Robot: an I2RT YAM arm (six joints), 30 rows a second.
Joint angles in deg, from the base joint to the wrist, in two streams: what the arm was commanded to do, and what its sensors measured. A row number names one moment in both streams.
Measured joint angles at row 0: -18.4, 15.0, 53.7, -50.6, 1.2, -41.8
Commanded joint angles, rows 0 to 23: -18.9, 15.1, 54.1, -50.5, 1.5, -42.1; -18.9, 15.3, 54.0, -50.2, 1.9, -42.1; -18.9, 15.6, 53.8, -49.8, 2.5, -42.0; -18.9, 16.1, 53.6, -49.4, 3.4, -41.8; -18.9, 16.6, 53.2, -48.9, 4.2, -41.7; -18.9, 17.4, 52.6, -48.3, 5.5, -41.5; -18.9, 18.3, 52.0, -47.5, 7.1, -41.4; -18.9, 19.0, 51.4, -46.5, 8.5, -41.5; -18.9, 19.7, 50.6, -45.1, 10.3, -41.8; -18.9, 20.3, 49.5, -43.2, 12.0, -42.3; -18.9, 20.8, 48.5, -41.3, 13.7, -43.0; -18.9, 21.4, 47.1, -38.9, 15.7, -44.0; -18.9, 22.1, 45.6, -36.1, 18.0, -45.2; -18.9, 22.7, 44.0, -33.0, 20.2, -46.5; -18.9, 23.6, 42.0, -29.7, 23.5, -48.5; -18.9, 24.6, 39.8, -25.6, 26.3, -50.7; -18.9, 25.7, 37.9, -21.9, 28.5, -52.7; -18.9, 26.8, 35.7, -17.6, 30.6, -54.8; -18.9, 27.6, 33.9, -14.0, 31.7, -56.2; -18.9, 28.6, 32.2, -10.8, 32.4, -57.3; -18.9, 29.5, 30.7, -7.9, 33.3, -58.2; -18.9, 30.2, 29.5, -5.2, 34.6, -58.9; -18.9, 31.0, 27.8, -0.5, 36.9, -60.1; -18.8, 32.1, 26.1, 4.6, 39.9, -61.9
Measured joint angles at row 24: -18.5, 30.8, 28.6, -12.7, 30.9, -55.8
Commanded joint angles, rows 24 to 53: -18.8, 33.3, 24.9, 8.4, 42.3, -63.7; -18.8, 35.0, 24.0, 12.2, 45.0, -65.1; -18.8, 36.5, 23.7, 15.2, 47.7, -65.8; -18.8, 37.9, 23.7, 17.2, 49.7, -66.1; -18.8, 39.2, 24.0, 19.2, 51.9, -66.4; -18.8, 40.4, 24.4, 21.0, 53.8, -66.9; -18.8, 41.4, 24.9, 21.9, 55.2, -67.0; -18.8, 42.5, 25.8, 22.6, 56.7, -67.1; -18.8, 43.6, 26.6, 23.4, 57.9, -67.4; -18.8, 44.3, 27.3, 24.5, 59.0, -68.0; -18.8, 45.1, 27.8, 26.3, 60.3, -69.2; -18.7, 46.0, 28.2, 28.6, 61.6, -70.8; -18.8, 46.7, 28.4, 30.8, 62.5, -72.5; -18.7, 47.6, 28.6, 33.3, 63.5, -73.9; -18.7, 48.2, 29.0, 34.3, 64.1, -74.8; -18.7, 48.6, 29.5, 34.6, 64.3, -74.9; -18.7, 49.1, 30.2, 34.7, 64.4, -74.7; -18.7, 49.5, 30.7, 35.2, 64.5, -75.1; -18.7, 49.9, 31.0, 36.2, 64.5, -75.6; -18.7, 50.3, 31.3, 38.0, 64.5, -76.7; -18.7, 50.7, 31.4, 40.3, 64.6, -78.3; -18.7, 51.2, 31.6, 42.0, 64.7, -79.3; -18.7, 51.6, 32.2, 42.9, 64.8, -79.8; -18.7, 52.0, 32.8, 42.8, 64.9, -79.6; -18.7, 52.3, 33.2, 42.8, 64.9, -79.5; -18.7, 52.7, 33.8, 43.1, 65.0, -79.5; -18.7, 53.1, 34.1, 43.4, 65.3, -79.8; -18.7, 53.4, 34.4, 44.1, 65.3, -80.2; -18.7, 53.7, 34.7, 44.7, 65.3, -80.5; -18.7, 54.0, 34.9, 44.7, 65.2, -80.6
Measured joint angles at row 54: -18.5, 53.5, 33.1, 39.5, 63.6, -78.0
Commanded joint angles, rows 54 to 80: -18.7, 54.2, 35.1, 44.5, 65.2, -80.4; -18.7, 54.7, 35.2, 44.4, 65.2, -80.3; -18.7, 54.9, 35.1, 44.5, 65.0, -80.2; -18.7, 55.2, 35.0, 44.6, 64.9, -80.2; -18.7, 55.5, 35.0, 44.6, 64.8, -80.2; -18.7, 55.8, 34.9, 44.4, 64.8, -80.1; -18.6, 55.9, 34.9, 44.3, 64.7, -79.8; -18.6, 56.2, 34.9, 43.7, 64.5, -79.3; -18.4, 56.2, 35.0, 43.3, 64.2, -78.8; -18.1, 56.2, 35.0, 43.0, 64.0, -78.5; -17.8, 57.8, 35.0, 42.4, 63.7, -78.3; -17.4, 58.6, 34.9, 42.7, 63.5, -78.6; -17.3, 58.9, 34.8, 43.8, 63.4, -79.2; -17.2, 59.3, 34.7, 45.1, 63.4, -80.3; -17.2, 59.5, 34.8, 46.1, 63.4, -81.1; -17.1, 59.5, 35.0, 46.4, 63.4, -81.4; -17.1, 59.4, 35.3, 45.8, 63.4, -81.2; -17.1, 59.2, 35.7, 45.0, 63.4, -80.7; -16.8, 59.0, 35.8, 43.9, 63.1, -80.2; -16.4, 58.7, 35.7, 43.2, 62.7, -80.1; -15.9, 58.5, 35.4, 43.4, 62.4, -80.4; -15.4, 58.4, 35.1, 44.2, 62.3, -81.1; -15.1, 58.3, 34.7, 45.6, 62.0, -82.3; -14.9, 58.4, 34.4, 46.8, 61.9, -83.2; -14.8, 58.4, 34.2, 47.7, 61.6, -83.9; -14.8, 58.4, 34.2, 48.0, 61.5, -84.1; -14.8, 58.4, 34.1, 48.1, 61.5, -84.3
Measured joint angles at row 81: -15.3, 59.4, 33.8, 42.8, 61.4, -81.4
